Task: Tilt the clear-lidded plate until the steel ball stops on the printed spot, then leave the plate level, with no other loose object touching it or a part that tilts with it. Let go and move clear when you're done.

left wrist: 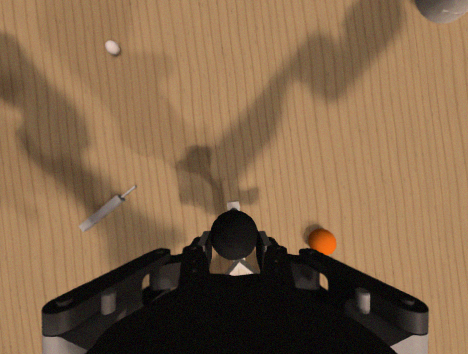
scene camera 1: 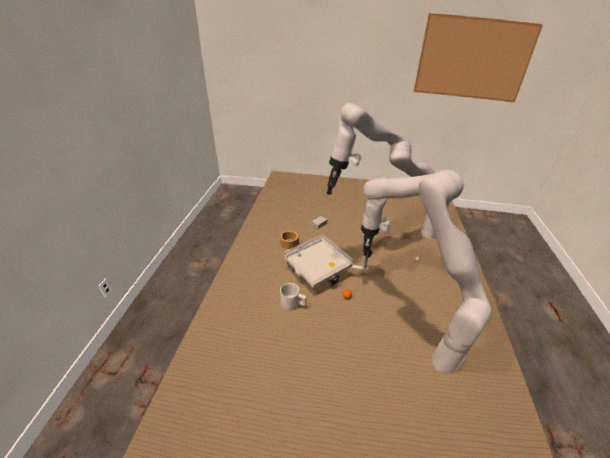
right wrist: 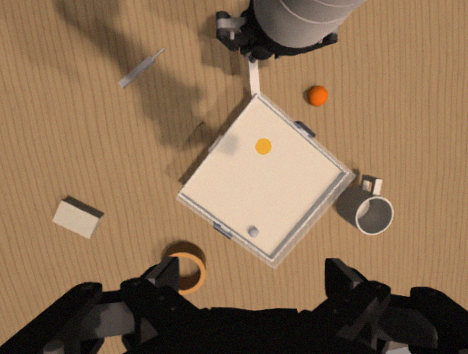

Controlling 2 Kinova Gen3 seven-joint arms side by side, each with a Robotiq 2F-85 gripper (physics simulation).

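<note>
The clear-lidded plate (scene camera 1: 315,267) (right wrist: 295,185) stands raised above the table; I cannot tell its exact tilt. The small grey steel ball (scene camera 1: 299,255) (right wrist: 253,231) is near the plate's lower-left wall in the right wrist view, well away from the orange printed spot (scene camera 1: 332,264) (right wrist: 263,146). A white arm (scene camera 1: 357,267) (right wrist: 254,77) sticks out from the plate's corner to a post with a black round knob. My left gripper (scene camera 1: 367,253) (left wrist: 234,242) is shut on the knob. My right gripper (scene camera 1: 329,192) (right wrist: 251,273) is open and empty, high above the table.
A grey-white mug (scene camera 1: 289,297) (right wrist: 374,215) and an orange-brown ring-shaped cup (scene camera 1: 289,240) (right wrist: 202,272) stand near the plate. An orange ball (scene camera 1: 347,294) (left wrist: 322,242) (right wrist: 317,95), a pale block (scene camera 1: 319,222) (right wrist: 77,219), a grey tool (left wrist: 102,213) (right wrist: 136,72) and a white egg-shaped thing (scene camera 1: 417,258) (left wrist: 113,47) lie around.
</note>
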